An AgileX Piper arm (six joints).
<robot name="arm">
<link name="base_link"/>
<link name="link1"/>
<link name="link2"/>
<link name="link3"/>
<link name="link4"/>
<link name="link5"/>
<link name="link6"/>
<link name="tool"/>
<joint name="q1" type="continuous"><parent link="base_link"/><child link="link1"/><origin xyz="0 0 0.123"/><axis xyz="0 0 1"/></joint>
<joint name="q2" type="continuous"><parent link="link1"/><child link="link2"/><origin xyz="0 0 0"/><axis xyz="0 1 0"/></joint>
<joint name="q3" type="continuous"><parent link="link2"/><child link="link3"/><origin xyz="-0.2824 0 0.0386"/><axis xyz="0 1 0"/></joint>
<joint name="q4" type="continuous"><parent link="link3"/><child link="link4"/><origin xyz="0.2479 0 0.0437"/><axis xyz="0.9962 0 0.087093"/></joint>
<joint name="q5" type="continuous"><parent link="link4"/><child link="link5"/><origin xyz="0 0 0"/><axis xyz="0 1 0"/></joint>
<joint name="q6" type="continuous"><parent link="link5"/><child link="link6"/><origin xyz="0.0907 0 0.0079"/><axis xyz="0.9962 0 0.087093"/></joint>
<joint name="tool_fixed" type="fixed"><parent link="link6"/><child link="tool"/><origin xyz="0 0 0" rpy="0 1.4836 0"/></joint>
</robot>
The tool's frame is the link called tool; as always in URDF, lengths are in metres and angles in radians. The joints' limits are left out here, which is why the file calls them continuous.
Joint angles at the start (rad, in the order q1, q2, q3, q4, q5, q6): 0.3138 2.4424 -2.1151 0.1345 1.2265 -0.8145
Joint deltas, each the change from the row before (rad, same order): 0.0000 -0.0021 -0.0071 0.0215 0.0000 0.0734; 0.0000 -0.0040 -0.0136 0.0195 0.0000 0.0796; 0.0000 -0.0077 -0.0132 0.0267 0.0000 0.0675; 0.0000 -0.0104 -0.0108 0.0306 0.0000 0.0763; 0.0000 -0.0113 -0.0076 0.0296 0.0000 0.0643; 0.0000 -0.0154 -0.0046 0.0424 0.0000 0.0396; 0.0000 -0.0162 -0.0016 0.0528 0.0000 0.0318; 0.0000 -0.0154 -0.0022 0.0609 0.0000 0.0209; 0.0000 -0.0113 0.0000 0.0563 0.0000 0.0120; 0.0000 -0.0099 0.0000 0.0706 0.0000 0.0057; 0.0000 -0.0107 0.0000 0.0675 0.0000 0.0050; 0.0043 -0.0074 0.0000 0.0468 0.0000 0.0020; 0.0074 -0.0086 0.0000 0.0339 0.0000 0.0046; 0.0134 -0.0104 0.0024 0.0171 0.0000 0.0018; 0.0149 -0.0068 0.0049 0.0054 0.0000 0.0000; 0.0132 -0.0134 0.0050 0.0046 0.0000 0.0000
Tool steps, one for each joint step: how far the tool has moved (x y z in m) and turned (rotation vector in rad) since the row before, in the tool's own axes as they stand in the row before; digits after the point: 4 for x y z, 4 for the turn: -0.0024 0.0007 -0.0028 -0.0084 -0.0210 0.0794; -0.0033 0.0004 -0.0053 -0.0036 -0.0257 0.0834; -0.0039 0.0015 -0.0070 -0.0094 -0.0322 0.0728; -0.0040 0.0025 -0.0078 -0.0149 -0.0336 0.0823; -0.0034 0.0030 -0.0074 -0.0175 -0.0299 0.0699; -0.0036 0.0048 -0.0087 -0.0299 -0.0350 0.0486; -0.0035 0.0062 -0.0084 -0.0411 -0.0355 0.0442; -0.0037 0.0072 -0.0080 -0.0496 -0.0368 0.0352; -0.0027 0.0065 -0.0054 -0.0477 -0.0286 0.0264; -0.0030 0.0077 -0.0047 -0.0611 -0.0312 0.0250; -0.0030 0.0080 -0.0049 -0.0588 -0.0303 0.0223; -0.0020 0.0076 -0.0022 -0.0427 -0.0186 0.0103; -0.0016 0.0083 -0.0016 -0.0327 -0.0135 0.0054; -0.0006 0.0097 0.0000 -0.0204 -0.0043 -0.0071; 0.0006 0.0079 0.0024 -0.0110 0.0050 -0.0101; 0.0001 0.0092 -0.0006 -0.0094 -0.0007 -0.0132
